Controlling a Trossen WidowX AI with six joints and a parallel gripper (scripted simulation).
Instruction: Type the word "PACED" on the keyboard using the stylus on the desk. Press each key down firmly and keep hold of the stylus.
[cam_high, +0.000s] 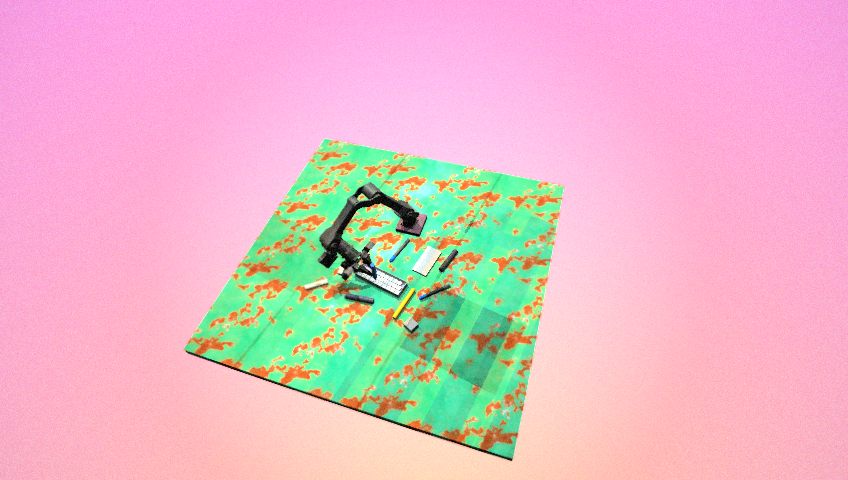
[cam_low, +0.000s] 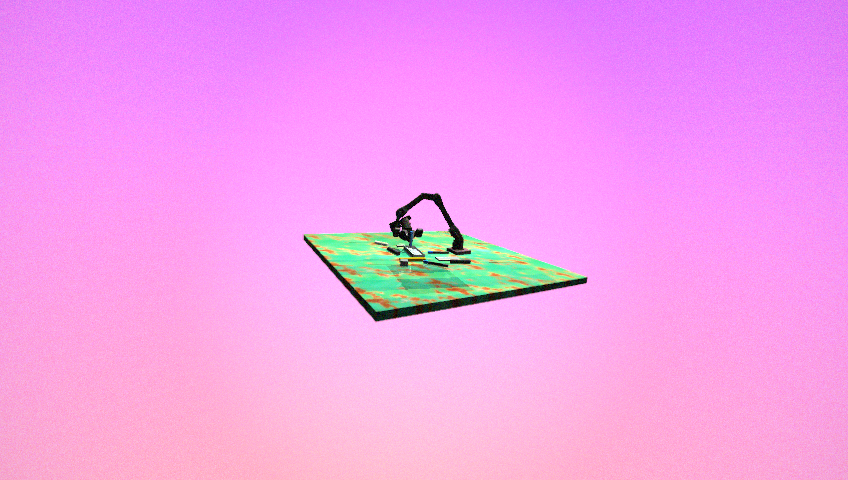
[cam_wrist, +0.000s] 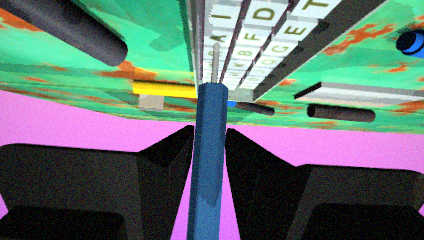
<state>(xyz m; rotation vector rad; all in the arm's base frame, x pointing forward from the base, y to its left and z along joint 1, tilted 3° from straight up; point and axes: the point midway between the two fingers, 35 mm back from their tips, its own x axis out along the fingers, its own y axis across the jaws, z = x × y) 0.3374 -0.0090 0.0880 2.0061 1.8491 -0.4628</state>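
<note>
Right now the blue stylus is 10 mm below my gripper tip. From my gripper tip the other things lie so: yellow pencil: 150 mm to the left, 70 mm below, 40 mm ahead; grey cube: 220 mm to the left, 110 mm ahead, 60 mm below; pale stick: 220 mm to the right, 120 mm ahead, 70 mm below.
</note>
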